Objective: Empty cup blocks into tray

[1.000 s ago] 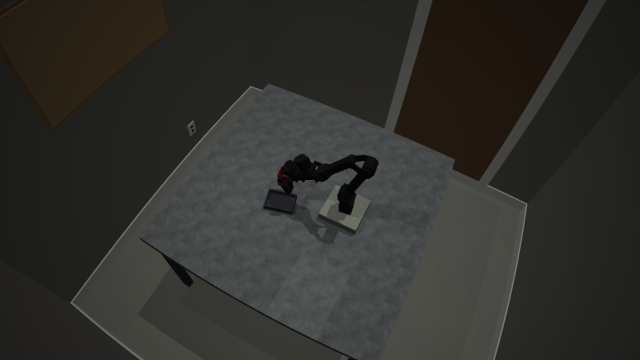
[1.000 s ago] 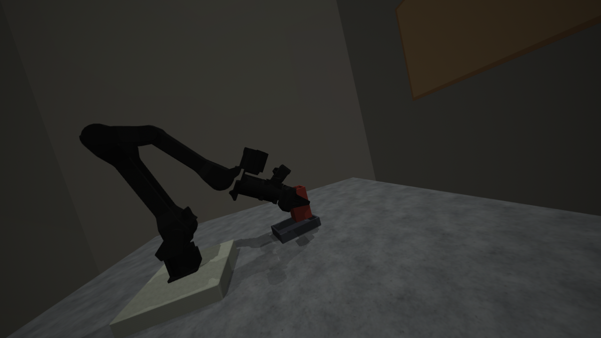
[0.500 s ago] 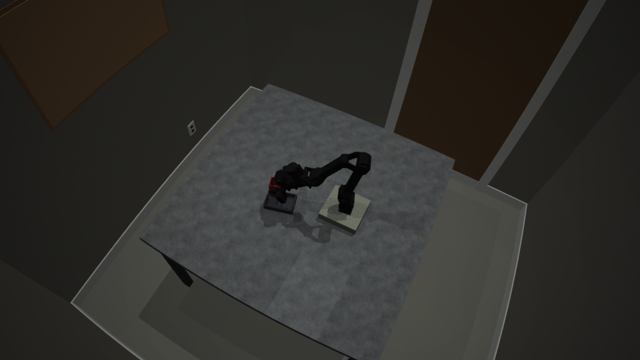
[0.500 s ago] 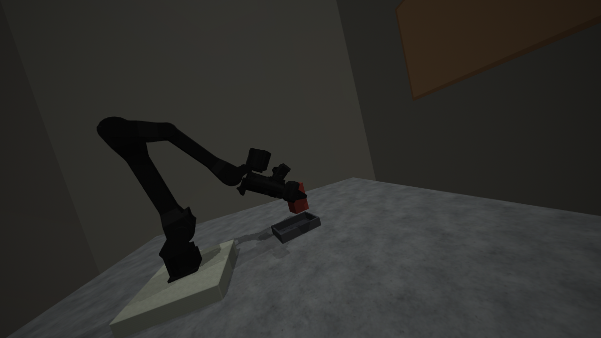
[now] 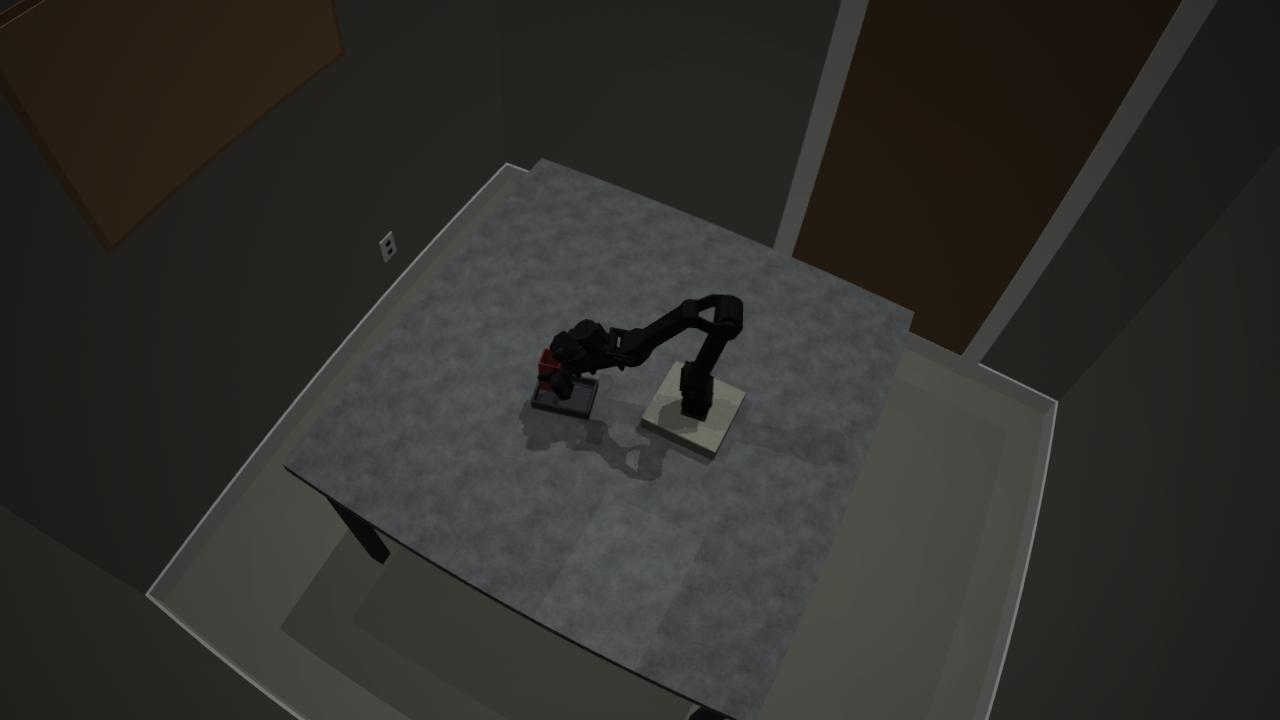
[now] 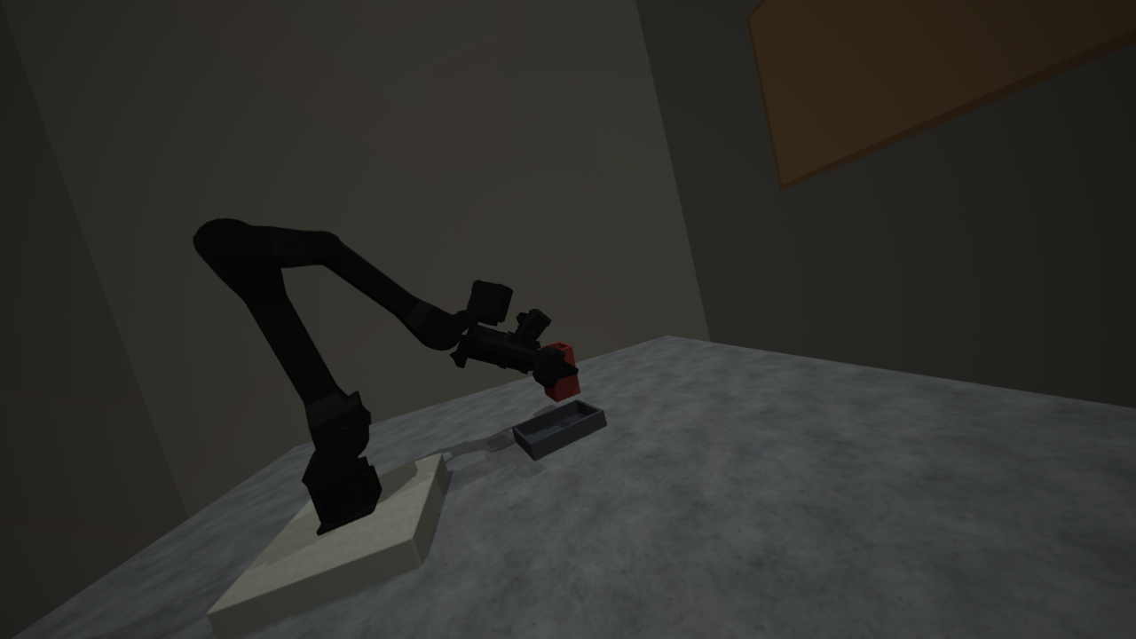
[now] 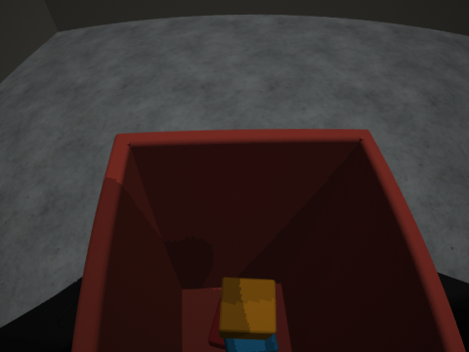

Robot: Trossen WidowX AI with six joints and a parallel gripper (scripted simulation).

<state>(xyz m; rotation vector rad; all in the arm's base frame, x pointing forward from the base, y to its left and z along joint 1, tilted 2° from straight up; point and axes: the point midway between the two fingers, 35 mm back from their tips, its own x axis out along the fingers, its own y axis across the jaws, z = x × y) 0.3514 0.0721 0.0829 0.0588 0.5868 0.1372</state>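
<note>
Now: gripper tip 3 cm past the red square cup and 2 cm above it. The rest, counted from my gripper tip: orange block: 2 cm behind.
</note>
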